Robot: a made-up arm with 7 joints. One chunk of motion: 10 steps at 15 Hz.
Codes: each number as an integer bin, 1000 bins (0 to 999) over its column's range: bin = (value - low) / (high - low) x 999, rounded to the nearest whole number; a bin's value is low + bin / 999 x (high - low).
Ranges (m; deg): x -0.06..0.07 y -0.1..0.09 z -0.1..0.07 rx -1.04..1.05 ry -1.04..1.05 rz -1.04..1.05
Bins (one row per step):
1: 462 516 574 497 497 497
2: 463 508 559 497 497 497
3: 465 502 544 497 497 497
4: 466 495 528 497 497 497
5: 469 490 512 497 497 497
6: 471 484 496 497 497 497
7: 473 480 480 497 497 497
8: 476 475 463 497 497 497
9: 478 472 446 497 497 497
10: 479 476 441 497 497 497
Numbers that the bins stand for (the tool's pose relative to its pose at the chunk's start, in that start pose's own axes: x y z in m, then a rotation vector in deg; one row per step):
1: 0.0001 -0.0019 -0.0023 0.00 0.00 0.00
2: 0.0003 -0.0034 -0.0049 0.00 0.00 0.00
3: 0.0005 -0.0045 -0.0074 0.00 0.00 0.00
4: 0.0006 -0.0059 -0.0102 0.00 0.00 0.00
5: 0.0010 -0.0068 -0.0129 0.00 0.00 0.00
6: 0.0013 -0.0079 -0.0156 0.00 0.00 0.00
7: 0.0016 -0.0087 -0.0183 0.00 0.00 0.00
8: 0.0019 -0.0097 -0.0212 0.00 0.00 0.00
9: 0.0022 -0.0102 -0.0241 0.00 0.00 0.00
10: 0.0023 -0.0095 -0.0250 0.00 0.00 0.00

